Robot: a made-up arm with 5 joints. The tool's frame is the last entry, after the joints.
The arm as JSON. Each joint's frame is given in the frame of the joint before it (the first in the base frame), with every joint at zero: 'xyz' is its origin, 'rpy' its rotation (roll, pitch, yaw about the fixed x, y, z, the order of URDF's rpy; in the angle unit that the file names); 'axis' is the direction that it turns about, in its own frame. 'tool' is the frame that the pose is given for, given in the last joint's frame.
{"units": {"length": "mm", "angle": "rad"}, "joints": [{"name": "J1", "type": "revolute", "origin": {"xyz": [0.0, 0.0, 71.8], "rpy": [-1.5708, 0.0, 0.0]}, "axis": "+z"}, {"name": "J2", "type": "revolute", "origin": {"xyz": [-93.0, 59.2, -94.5], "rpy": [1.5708, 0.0, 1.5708]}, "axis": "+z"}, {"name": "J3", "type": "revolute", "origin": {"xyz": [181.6, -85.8, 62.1], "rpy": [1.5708, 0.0, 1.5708]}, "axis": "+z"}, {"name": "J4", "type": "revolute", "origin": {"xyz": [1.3, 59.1, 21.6], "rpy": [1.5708, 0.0, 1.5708]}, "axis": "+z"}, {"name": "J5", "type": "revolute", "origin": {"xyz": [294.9, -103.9, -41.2], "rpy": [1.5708, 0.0, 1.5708]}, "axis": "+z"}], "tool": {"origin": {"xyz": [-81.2, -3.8, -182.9], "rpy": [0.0, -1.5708, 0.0]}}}
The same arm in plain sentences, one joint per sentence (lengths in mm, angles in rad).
The arm has five revolute joints in a row. What follows holds with every joint at zero, and every direction is one of the base frame's. Joint 1 sits 71.8 mm along +z from the base frame's origin and turns about +y. Joint 2 sits 93 mm along -x and 94.5 mm along -y and 59.2 mm along -z from joint 1 and turns about +x. Joint 3 sits 62.1 mm along +x and 85.8 mm along -y and 181.6 mm along -z from joint 2 and turns about -z. Joint 4 sits 59.1 mm along +x and 1.3 mm along +y and 21.6 mm along -z from joint 3 and turns about +y. Joint 5 sits 294.9 mm along +x and 41.2 mm along -y and 103.9 mm along +z from joint 4 and turns about +x. The tool frame, which is the frame that the pose is given for, sits 182.9 mm along -x and 3.8 mm along -y and 81.2 mm along +z from joint 5; its axes are the base frame's turned by roll 0, pitch 0 and yaw 0 rad (as in URDF: about the fixed x, then y, then z).
